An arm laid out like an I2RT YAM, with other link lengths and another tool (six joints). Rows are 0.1 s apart.
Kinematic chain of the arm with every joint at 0, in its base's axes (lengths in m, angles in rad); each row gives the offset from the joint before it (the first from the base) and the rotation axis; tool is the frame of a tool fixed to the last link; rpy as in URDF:
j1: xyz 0 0 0.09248 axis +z
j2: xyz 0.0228 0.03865 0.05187 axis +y
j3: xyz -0.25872 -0.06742 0 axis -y
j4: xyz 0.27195 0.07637 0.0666 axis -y
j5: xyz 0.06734 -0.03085 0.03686 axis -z
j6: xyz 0.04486 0 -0.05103 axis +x
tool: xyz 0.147 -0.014 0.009 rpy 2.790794 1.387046 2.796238
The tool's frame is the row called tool.
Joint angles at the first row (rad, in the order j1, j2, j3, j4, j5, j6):
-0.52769 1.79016 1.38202 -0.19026 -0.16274 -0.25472
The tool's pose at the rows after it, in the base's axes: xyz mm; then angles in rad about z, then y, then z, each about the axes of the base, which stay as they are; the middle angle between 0 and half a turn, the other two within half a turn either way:
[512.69, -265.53, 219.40, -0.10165, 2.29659, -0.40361]
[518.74, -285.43, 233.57, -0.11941, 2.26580, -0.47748]
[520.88, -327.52, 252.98, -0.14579, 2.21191, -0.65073]
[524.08, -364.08, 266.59, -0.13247, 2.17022, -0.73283]
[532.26, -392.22, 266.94, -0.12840, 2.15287, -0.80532]
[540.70, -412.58, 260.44, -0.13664, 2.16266, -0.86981]
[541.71, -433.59, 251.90, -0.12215, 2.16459, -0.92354]
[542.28, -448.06, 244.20, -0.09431, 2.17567, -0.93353]
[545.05, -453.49, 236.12, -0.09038, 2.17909, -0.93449]
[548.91, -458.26, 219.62, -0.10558, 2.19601, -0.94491]
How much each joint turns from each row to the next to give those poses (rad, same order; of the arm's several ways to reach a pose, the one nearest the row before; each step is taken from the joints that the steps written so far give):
-0.00001 0.00607 0.03828 0.00770 0.03986 0.02609
-0.00611 0.03676 0.07056 0.00001 0.05363 0.01994
-0.01376 0.07035 0.11471 0.00922 0.13623 0.04898
-0.03067 0.07966 0.12108 -0.00152 0.05089 0.03077
-0.01233 0.10116 0.13030 -0.01526 0.05684 0.02610
-0.00307 0.10583 0.14420 -0.05353 0.05357 0.01994
-0.01374 0.08142 0.09988 -0.02468 0.03851 0.03221
-0.01686 0.05845 0.07692 -0.02918 -0.00288 0.02759
-0.00471 0.03082 0.02474 0.00297 -0.00315 0.00315
-0.00152 0.04446 0.02920 -0.00304 0.00305 -0.00612

